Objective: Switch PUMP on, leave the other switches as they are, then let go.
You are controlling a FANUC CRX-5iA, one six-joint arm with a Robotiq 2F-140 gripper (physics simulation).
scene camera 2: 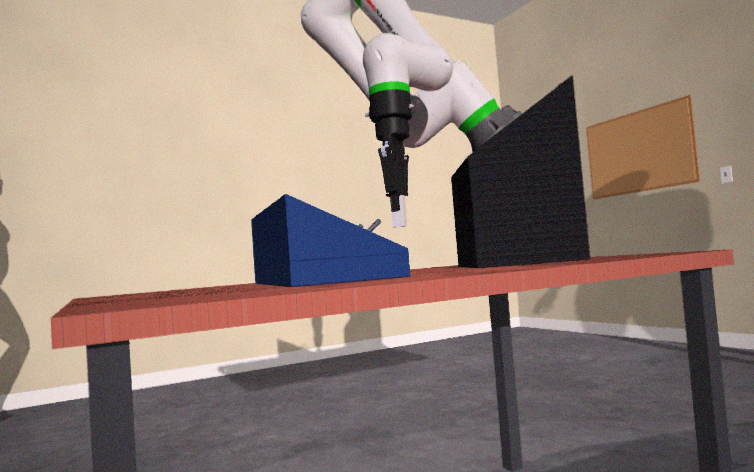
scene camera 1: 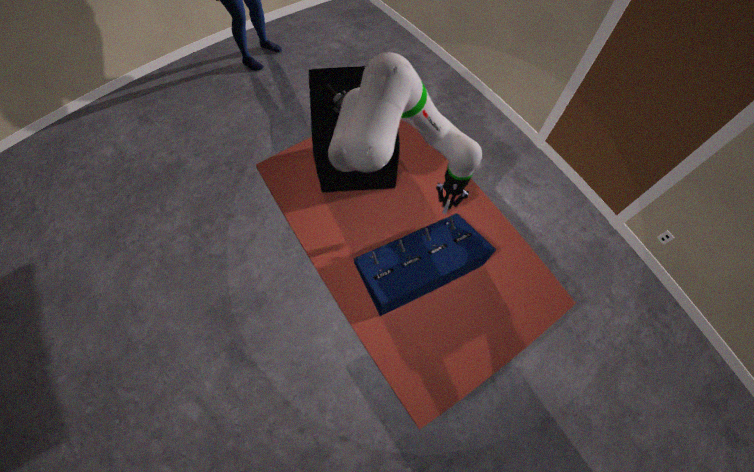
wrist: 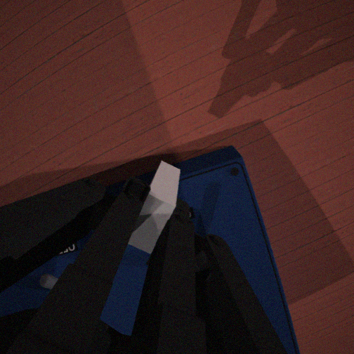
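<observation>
The blue switch box [scene camera 1: 445, 272] [scene camera 2: 339, 244] [wrist: 240, 215] stands on the table, its sloped face bearing several small levers in a row with a label by each. The labels are too blurred to read, so I cannot tell which switch is PUMP or how it is set. A grey lever [scene camera 2: 374, 225] sticks up from the slope in scene camera 2. A lever tip [wrist: 48, 281] shows at the lower left of the wrist view. My gripper [scene camera 1: 446, 205] [scene camera 2: 398, 218] [wrist: 161, 182] is shut and empty, above the low edge of the box near its right end in scene camera 1, touching nothing. Its fingers hide part of the face.
The red table [scene camera 1: 328, 233] [scene camera 2: 222, 308] [wrist: 75, 90] carries the box and the black pedestal [scene camera 1: 358, 180] [scene camera 2: 523, 205] of the arm. A person's legs [scene camera 1: 239, 27] show on the floor behind the pedestal in scene camera 1.
</observation>
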